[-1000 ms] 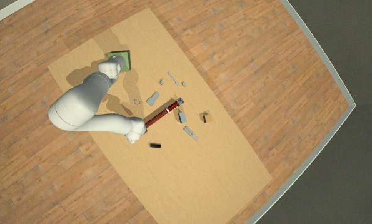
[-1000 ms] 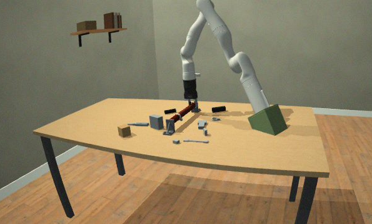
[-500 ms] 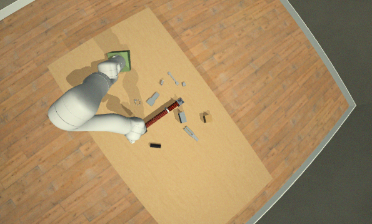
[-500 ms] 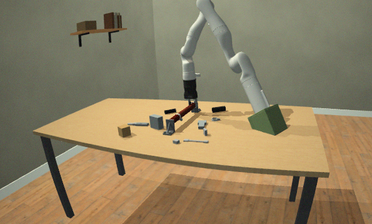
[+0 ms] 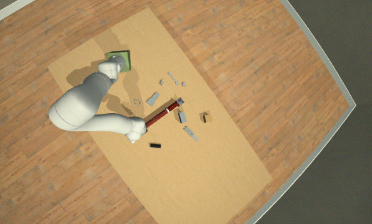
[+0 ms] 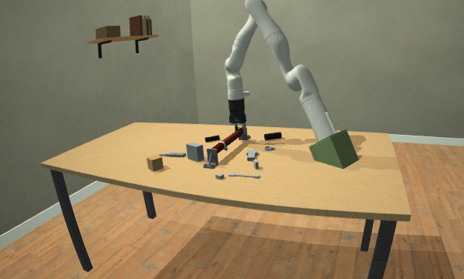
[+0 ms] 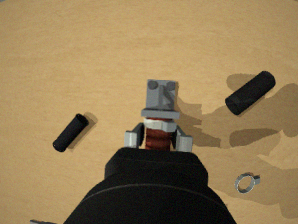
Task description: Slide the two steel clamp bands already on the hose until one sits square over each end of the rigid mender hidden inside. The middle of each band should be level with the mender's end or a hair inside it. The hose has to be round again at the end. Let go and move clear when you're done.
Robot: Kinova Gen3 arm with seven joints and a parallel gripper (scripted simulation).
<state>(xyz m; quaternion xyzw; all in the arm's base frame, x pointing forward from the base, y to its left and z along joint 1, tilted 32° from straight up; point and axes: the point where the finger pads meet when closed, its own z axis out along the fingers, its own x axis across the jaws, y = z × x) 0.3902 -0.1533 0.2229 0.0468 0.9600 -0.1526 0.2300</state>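
Now: hand 15 cm short of the grey block, 26 cm to the right of it and 2 cm above it. Also, from my hand: wrench (10 cm behind, 43 cm to the left, 5 cm below); then wooden cube (28 cm ahead, 39 cm to the left, 3 cm below).
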